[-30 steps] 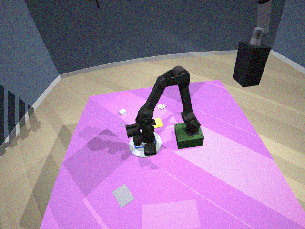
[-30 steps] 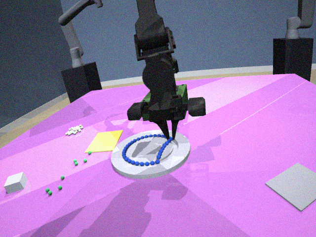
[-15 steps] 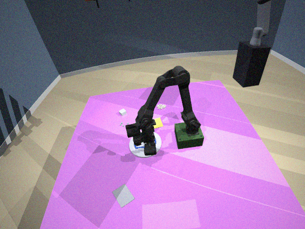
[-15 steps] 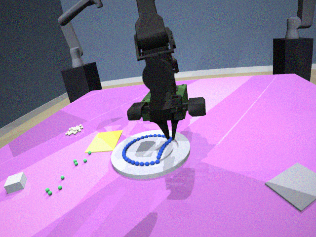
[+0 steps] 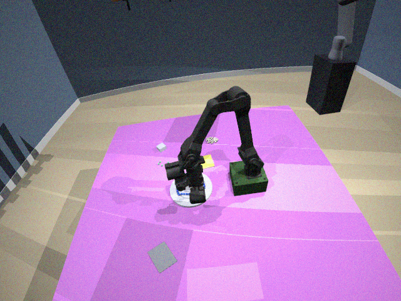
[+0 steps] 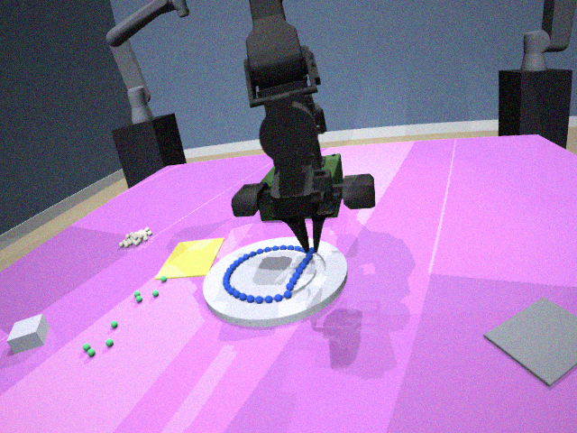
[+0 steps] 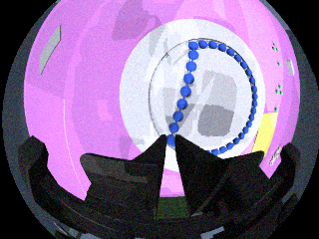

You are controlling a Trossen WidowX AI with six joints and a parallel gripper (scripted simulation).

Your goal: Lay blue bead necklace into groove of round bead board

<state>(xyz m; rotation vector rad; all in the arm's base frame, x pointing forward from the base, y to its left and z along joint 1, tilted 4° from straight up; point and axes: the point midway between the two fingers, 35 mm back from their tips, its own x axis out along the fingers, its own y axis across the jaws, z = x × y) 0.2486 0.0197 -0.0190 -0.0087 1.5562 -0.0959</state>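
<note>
The round white bead board lies 4 cm ahead of my gripper tip, 5 cm to the right of it and 1 cm below it. Round my gripper tip: yellow sheet (3 cm behind, 21 cm to the right, 2 cm below); then grey tile (18 cm ahead, 25 cm to the left, 2 cm below); then cube (18 cm ahead, 38 cm to the right, 1 cm below).
</note>
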